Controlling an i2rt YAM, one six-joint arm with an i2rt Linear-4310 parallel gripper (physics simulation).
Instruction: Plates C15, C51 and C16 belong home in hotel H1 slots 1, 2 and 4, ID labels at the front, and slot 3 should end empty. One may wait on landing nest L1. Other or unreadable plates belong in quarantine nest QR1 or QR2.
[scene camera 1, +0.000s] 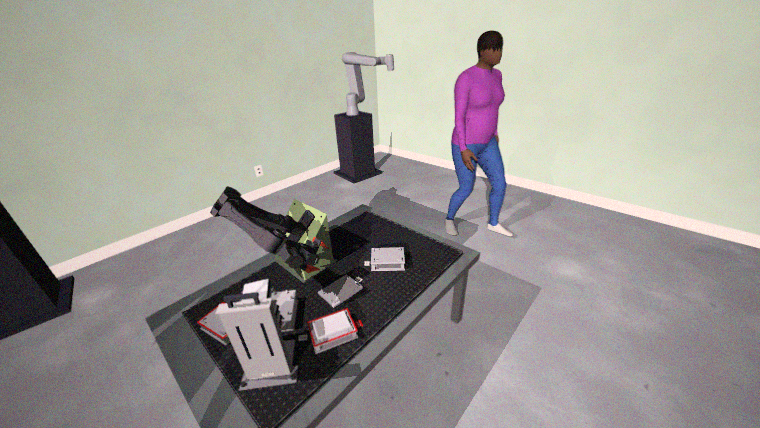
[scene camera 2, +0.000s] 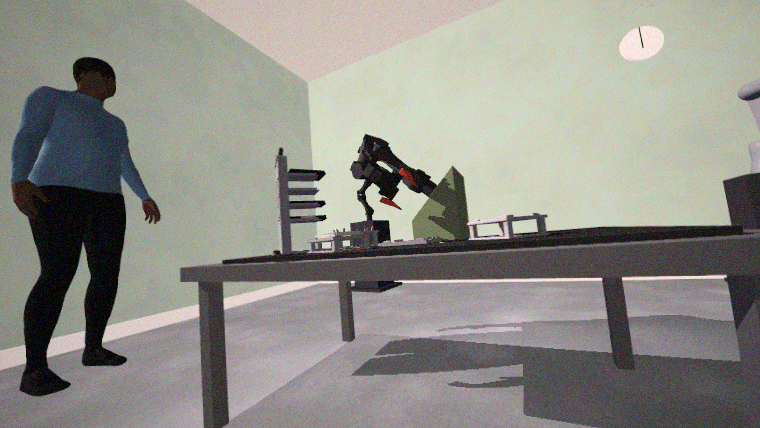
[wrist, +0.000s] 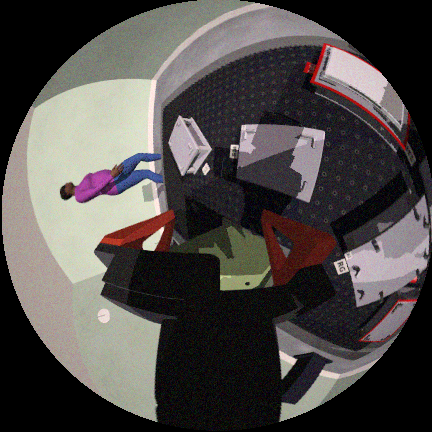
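Seen in the pictures: gripper, fingertip midpoint: (scene camera 1: 324, 258) (scene camera 2: 408, 198) (wrist: 217, 214); arm's base at its link origin: (scene camera 1: 300, 230) (scene camera 2: 439, 195).
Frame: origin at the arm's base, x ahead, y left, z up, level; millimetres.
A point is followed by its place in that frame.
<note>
My gripper (scene camera 1: 314, 255) {x 245, y -14, z -26 mm} (scene camera 2: 407, 195) {x 245, y -14, z -26 mm} (wrist: 217, 214) {x 245, y -14, z -26 mm} is open and empty, its red fingers held above the table by the green wedge. The hotel (scene camera 1: 255, 340) {x 492, y -399, z 11 mm} (scene camera 2: 283, 207) {x 520, y -335, z -28 mm} stands upright at the table's near end in scene camera 1; its shelves show edge-on in scene camera 2, and plates in its slots cannot be told. A pale plate (scene camera 1: 333, 322) {x 480, y -132, z -129 mm} (wrist: 355, 70) lies in a red-rimmed nest (scene camera 1: 336, 338) {x 537, y -157, z -144 mm} (wrist: 316, 71) {x 470, y -57, z -143 mm}. A second red-rimmed nest (scene camera 1: 204, 322) {x 134, y -509, z -139 mm} (wrist: 392, 320) is partly hidden by the hotel in scene camera 1. Plate IDs are unreadable.
A green wedge block (scene camera 1: 319, 212) {x 55, y 89, z 85 mm} (scene camera 2: 452, 212) {x 103, y 85, z -84 mm} (wrist: 235, 250) {x 115, y 2, z -114 mm} stands by the arm. A raised pale stand (scene camera 1: 387, 257) {x 320, y 278, z -133 mm} (scene camera 2: 508, 225) {x 396, y 316, z -153 mm} (wrist: 185, 145) {x 303, y 252, z -134 mm}, a low pale nest (scene camera 1: 340, 290) {x 317, y 2, z -171 mm} (wrist: 305, 150) {x 334, y -47, z -172 mm} and a pale pegged nest (scene camera 1: 287, 303) {x 278, y -223, z -124 mm} (wrist: 380, 265) {x 247, y -229, z -124 mm} labelled RG are on the table. A person (scene camera 1: 478, 106) stands beyond.
</note>
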